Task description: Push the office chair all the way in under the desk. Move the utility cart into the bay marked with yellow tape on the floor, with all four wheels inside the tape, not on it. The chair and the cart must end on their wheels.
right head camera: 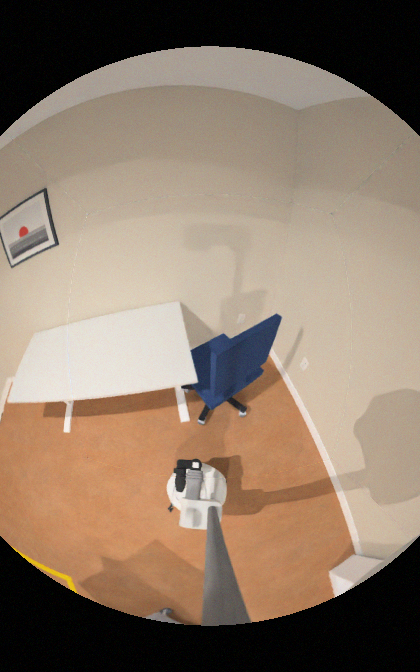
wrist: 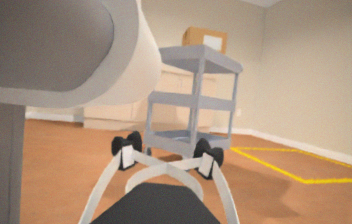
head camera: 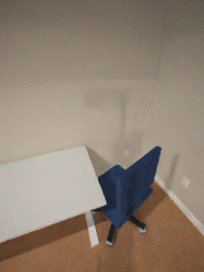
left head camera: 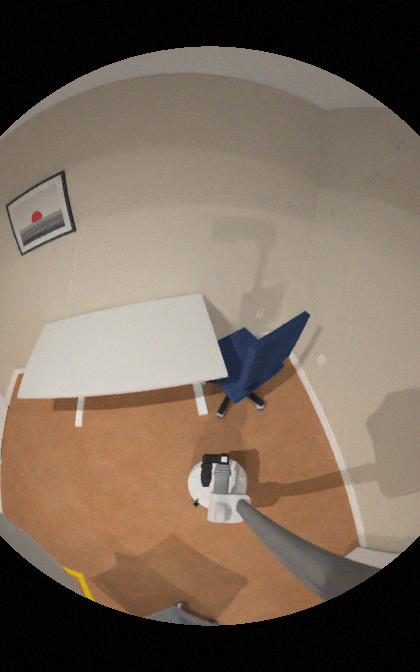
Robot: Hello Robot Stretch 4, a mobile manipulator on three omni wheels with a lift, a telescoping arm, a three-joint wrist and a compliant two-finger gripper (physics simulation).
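Frame: origin at the robot's base, x ahead, y left, z up, level; centimetres.
Seen in the pictures: gripper, fingertip midpoint: (wrist: 168, 147).
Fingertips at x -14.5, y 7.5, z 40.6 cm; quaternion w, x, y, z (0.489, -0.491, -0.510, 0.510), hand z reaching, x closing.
Observation:
A point is followed by its place in that frame.
The blue office chair (head camera: 142, 175) @(y -24.3, x 69.4, z 82.6 cm) (left head camera: 277, 355) (right head camera: 245, 360) stands upright on its wheels at the right end of the white desk (head camera: 45, 190) @(y 49.8, x 70.5, z 69.3 cm) (left head camera: 130, 350) (right head camera: 105, 355). Its seat is beside the desk's end, and the desk hides part of its base. The grey three-shelf cart (wrist: 215, 103) @(y 33.4, x -147.3, z 47.2 cm) stands upright beyond my gripper in the wrist view; its lowest part is partly hidden by a finger. The yellow tape (wrist: 325, 181) @(y 126.4, x -152.0, z -2.7 cm) (left head camera: 86, 585) (right head camera: 44, 565) lies on the floor to the right of the cart in the wrist view. My gripper (wrist: 168, 147) @(y 7.5, x -14.5, z 40.6 cm) is open and empty, away from chair and cart.
My base (left head camera: 195, 482) (right head camera: 173, 487) stands on the floor in front of the desk and chair. Walls run behind the desk and right of the chair. A brown carton (wrist: 195, 37) @(y 14.1, x -160.4, z 96.4 cm) shows above the cart's top; whether it rests there is unclear. Pale cabinets (wrist: 115, 116) @(y -74.7, x -272.9, z 16.5 cm) stand behind.

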